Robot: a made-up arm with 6 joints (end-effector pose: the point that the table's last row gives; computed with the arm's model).
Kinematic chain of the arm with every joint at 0, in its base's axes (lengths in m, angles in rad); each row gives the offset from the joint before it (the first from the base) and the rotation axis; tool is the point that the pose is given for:
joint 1: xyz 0 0 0.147 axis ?
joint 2: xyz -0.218 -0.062 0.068 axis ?
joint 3: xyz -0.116 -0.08 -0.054 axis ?
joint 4: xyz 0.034 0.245 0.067 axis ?
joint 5: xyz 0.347 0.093 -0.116 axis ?
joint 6: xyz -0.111 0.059 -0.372 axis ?
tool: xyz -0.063 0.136 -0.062
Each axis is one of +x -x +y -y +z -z.
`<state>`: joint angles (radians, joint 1 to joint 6).
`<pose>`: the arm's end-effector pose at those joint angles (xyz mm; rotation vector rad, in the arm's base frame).
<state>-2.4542 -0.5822 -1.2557 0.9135 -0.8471 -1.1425</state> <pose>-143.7 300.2 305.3 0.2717 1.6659 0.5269</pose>
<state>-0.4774 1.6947 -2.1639 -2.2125 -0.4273 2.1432</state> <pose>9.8 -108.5 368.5 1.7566 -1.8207 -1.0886</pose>
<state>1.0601 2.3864 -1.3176 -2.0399 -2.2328 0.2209</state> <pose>172.9 50.7 813.6 -2.0694 -2.2668 0.2952</pose>
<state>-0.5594 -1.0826 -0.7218 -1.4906 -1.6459 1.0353</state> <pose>-357.5 -322.8 -227.8 -0.9858 0.1170 -1.2234</pose>
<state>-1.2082 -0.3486 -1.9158 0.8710 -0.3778 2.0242</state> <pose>-261.8 223.0 244.7 -3.0667 0.0967 -0.4846</pose>
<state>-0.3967 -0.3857 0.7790 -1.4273 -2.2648 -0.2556</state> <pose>-578.3 -71.6 228.4 -2.4053 1.7465 -0.8479</pose>
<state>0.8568 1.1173 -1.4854 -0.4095 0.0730 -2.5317</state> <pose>356.1 -293.8 214.2 -0.7872 -0.4955 2.1233</pose>
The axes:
joint 1: +y
joint 2: +x
joint 3: +y
joint 4: +z
joint 5: +x
joint 6: +z

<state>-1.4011 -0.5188 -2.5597 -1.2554 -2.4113 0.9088</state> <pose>170.1 -231.3 -177.8 0.0772 -1.6952 -1.1863</pose>
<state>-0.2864 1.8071 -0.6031 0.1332 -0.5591 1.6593</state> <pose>-19.6 222.9 315.6 0.4071 -1.3969 1.0057</pose>
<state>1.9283 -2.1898 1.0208 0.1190 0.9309 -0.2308</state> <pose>-230.5 -720.7 624.2 -1.9098 1.3881 0.2085</pose>
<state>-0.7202 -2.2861 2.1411 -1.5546 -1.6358 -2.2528</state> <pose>-214.8 251.6 77.3 1.3218 -0.8934 -0.4849</pose>
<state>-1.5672 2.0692 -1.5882 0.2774 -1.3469 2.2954</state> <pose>154.8 -219.8 -123.8 -0.4448 -1.7807 0.6582</pose>
